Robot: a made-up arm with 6 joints. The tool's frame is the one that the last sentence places. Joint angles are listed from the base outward.
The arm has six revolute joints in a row. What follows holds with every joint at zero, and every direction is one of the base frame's.
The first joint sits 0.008 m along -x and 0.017 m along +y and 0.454 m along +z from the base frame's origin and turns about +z.
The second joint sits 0.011 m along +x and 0.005 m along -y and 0.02 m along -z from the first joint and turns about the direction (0.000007, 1, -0.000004).
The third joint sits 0.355 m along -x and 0.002 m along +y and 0.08 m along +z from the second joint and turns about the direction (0.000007, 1, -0.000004).
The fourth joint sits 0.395 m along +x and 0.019 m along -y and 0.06 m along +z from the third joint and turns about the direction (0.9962, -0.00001, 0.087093).
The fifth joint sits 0.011 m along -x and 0.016 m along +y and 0.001 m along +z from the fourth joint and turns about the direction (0.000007, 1, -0.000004).
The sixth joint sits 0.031 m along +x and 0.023 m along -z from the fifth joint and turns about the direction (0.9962, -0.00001, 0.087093).
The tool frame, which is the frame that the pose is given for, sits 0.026 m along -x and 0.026 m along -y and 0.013 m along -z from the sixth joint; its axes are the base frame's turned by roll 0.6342, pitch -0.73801 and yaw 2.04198 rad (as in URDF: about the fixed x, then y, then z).
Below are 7 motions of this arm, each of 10 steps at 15 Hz.
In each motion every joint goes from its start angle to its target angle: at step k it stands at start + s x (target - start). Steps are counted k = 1, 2, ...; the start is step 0. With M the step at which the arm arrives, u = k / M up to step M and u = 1 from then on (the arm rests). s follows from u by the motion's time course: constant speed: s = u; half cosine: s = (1 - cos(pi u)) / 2; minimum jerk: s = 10 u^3 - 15 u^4 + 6 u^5.
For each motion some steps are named. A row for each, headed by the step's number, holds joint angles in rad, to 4 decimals.
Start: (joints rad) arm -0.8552 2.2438 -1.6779 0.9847 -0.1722 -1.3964
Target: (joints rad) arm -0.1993 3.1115 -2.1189 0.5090 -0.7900 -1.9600
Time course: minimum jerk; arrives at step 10
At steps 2, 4, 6, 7, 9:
2: -0.8172 2.2941 -1.7034 0.9571 -0.2080 -1.4290
4: -0.6470 2.5192 -1.8179 0.8337 -0.3683 -1.5753
6: -0.4075 2.8361 -1.9789 0.6600 -0.5939 -1.7811
7: -0.3063 2.9700 -2.0470 0.5866 -0.6892 -1.8681
9: -0.2049 3.1041 -2.1151 0.5131 -0.7847 -1.9552

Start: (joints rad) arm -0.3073 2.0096 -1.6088 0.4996 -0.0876 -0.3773
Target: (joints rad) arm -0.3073 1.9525 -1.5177 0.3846 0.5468 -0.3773
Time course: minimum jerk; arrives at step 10
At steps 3, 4, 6, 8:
3: -0.3073 2.0003 -1.5939 0.4808 0.0159 -0.3773
4: -0.3073 1.9915 -1.5799 0.4631 0.1138 -0.3773
6: -0.3073 1.9706 -1.5466 0.4211 0.3454 -0.3773
8: -0.3073 1.9558 -1.5230 0.3913 0.5101 -0.3773

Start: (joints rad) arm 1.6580 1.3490 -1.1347 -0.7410 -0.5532 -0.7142
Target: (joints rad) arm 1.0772 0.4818 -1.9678 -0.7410 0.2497 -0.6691
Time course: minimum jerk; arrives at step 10
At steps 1, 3, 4, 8, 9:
1: 1.6530 1.3416 -1.1418 -0.7410 -0.5463 -0.7138
3: 1.5633 1.2076 -1.2706 -0.7410 -0.4223 -0.7068
4: 1.4736 1.0737 -1.3992 -0.7410 -0.2983 -0.6999
8: 1.1108 0.5320 -1.9195 -0.7410 0.2032 -0.6717
9: 1.0822 0.4892 -1.9607 -0.7410 0.2428 -0.6695

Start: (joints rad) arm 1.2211 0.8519 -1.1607 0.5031 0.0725 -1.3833
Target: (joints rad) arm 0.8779 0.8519 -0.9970 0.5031 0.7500 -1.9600
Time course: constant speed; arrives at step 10
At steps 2, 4, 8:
2: 1.1525 0.8519 -1.1280 0.5031 0.2080 -1.4986
4: 1.0838 0.8519 -1.0952 0.5031 0.3435 -1.6140
8: 0.9465 0.8519 -1.0297 0.5031 0.6145 -1.8447

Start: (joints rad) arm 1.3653 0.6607 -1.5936 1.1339 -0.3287 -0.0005
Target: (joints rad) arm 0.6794 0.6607 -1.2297 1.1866 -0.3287 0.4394
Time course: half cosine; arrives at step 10
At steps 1, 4, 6, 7, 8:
1: 1.3485 0.6607 -1.5847 1.1352 -0.3287 0.0103
4: 1.1283 0.6607 -1.4679 1.1521 -0.3287 0.1515
6: 0.9164 0.6607 -1.3554 1.1684 -0.3287 0.2874
7: 0.8208 0.6607 -1.3047 1.1757 -0.3287 0.3487
8: 0.7449 0.6607 -1.2644 1.1816 -0.3287 0.3974

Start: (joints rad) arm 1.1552 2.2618 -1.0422 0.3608 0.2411 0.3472
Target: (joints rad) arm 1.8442 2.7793 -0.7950 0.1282 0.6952 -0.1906
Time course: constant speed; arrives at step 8
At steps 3, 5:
3: 1.4136 2.4559 -0.9495 0.2736 0.4114 0.1455
5: 1.5858 2.5852 -0.8877 0.2154 0.5249 0.0111

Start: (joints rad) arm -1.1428 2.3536 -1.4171 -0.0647 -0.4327 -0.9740
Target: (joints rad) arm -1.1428 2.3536 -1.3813 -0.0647 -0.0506 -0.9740
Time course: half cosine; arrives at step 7
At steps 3, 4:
3: -1.1428 2.3536 -1.4032 -0.0647 -0.2842 -0.9740
4: -1.1428 2.3536 -1.3952 -0.0647 -0.1991 -0.9740

